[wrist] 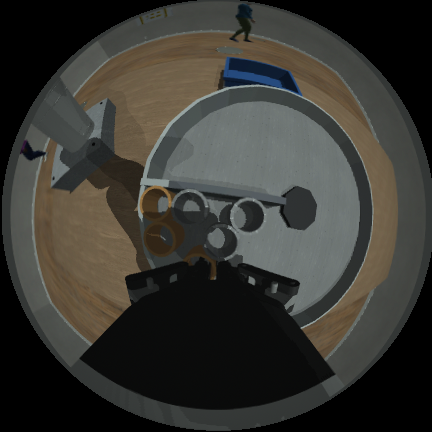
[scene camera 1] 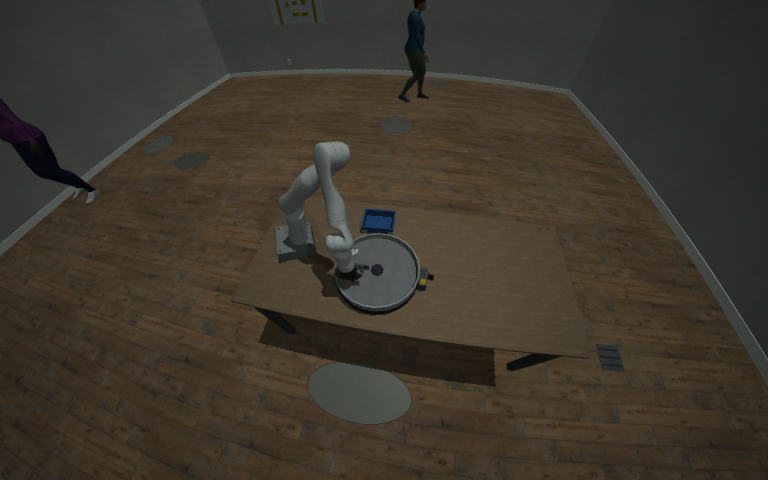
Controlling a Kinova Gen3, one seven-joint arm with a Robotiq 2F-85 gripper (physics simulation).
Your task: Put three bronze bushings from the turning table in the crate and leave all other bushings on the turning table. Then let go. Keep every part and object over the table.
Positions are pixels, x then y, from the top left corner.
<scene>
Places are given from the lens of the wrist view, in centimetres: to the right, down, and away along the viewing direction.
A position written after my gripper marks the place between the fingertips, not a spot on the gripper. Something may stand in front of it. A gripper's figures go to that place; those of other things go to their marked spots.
my gripper (wrist: 213, 258): -1, 6, 16
blue crate (wrist: 237, 71): 6, -42, 21
</scene>
